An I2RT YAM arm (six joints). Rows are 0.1 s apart.
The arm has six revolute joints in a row. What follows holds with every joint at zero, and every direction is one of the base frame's.
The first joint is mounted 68 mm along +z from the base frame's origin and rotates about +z.
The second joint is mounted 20 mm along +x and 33.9 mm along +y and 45.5 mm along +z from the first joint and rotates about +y.
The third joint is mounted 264 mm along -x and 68.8 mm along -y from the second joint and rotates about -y.
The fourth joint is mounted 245 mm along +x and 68.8 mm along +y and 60 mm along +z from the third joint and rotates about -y.
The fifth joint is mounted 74 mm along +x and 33.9 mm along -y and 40.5 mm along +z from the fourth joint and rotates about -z.
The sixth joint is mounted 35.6 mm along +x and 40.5 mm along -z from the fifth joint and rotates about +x.
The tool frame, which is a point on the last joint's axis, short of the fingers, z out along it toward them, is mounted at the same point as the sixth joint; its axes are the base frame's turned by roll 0, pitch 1.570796 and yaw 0 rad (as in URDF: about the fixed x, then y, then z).
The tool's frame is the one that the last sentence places.
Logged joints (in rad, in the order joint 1, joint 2, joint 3, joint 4, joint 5, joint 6), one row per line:
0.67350 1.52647 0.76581 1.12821 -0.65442 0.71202
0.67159 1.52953 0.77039 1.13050 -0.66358 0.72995
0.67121 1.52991 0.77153 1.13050 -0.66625 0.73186
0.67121 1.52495 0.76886 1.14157 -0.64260 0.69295
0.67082 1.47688 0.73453 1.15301 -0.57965 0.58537
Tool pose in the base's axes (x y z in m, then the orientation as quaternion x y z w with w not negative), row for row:
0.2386 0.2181 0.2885 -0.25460 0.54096 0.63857 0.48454
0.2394 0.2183 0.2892 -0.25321 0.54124 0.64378 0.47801
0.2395 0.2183 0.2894 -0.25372 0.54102 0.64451 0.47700
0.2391 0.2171 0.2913 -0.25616 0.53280 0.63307 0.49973
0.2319 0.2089 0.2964 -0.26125 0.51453 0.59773 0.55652
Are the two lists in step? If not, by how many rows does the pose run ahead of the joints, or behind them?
They are in step.
